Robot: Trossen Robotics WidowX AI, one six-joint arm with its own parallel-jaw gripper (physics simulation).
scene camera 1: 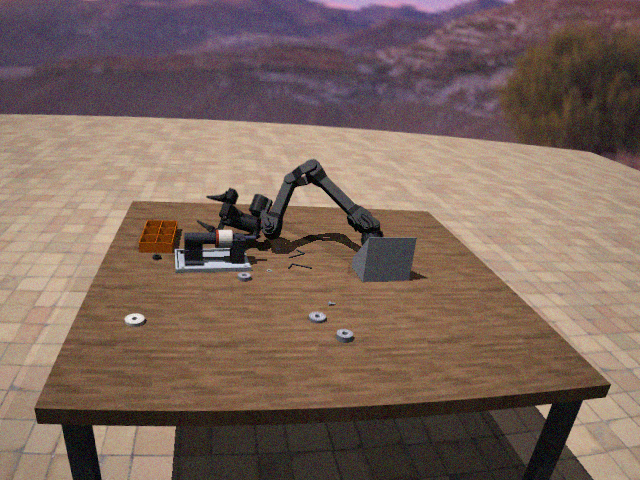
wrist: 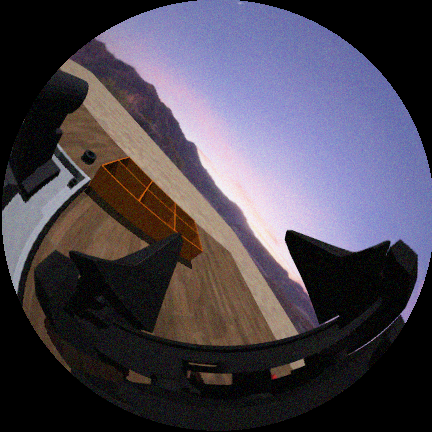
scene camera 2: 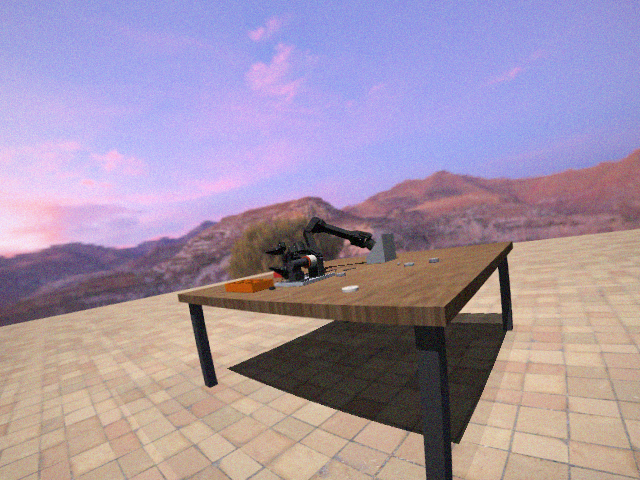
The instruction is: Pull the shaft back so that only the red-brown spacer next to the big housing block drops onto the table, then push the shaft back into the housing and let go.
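Places are measured from the arm's base along level axes (x right, y down, z ahead), in metres.
Pixels of known places: gripper, fingertip midpoint: (scene camera 1: 201, 208) (wrist: 234, 236) (scene camera 2: 267, 259); arm's base, origin of the base link: (scene camera 1: 374, 250) (scene camera 2: 375, 248).
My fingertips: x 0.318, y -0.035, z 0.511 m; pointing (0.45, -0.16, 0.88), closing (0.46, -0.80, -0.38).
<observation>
Ahead of a thing's pixels: the offset from my fingertips to its top centre.
The big black housing block (scene camera 1: 193, 250) (scene camera 2: 294, 269) stands on a pale base plate (scene camera 1: 212, 269) (wrist: 30, 220). Part of the black assembly (wrist: 62, 95) shows at the left in the wrist view. A thin red-brown spacer @(dz -0.030, dx -0.198, dy +0.004 m) (scene camera 1: 217, 236) sits upright between the housing's cylinder and a wide white spacer @(dz -0.050, dx -0.199, dy +0.004 m) (scene camera 1: 225, 237) (scene camera 2: 312, 259). The black shaft end (scene camera 1: 248, 241) shows right of the white spacer; the shaft inside the spacers is hidden. My gripper (scene camera 1: 203, 209) (scene camera 2: 269, 260) (wrist: 234, 236) is open and empty, its fingers behind and above the housing in scene view 1, pointing left.
An orange divided tray @(dz +0.145, dx -0.008, dy +0.074 m) (scene camera 1: 157, 248) (scene camera 2: 248, 286) (wrist: 120, 197) stands beyond the plate, near a small black cap @(dz +0.155, dx -0.158, dy +0.100 m) (scene camera 1: 156, 256) (wrist: 88, 157). A grey wedge (scene camera 1: 390, 259) stands at the right. Several discs, among them a white one @(dz +0.220, dx -0.540, dy +0.100 m) (scene camera 1: 134, 319), and hex keys @(dz -0.284, dx -0.270, dy +0.105 m) (scene camera 1: 300, 266) lie on the table.
</observation>
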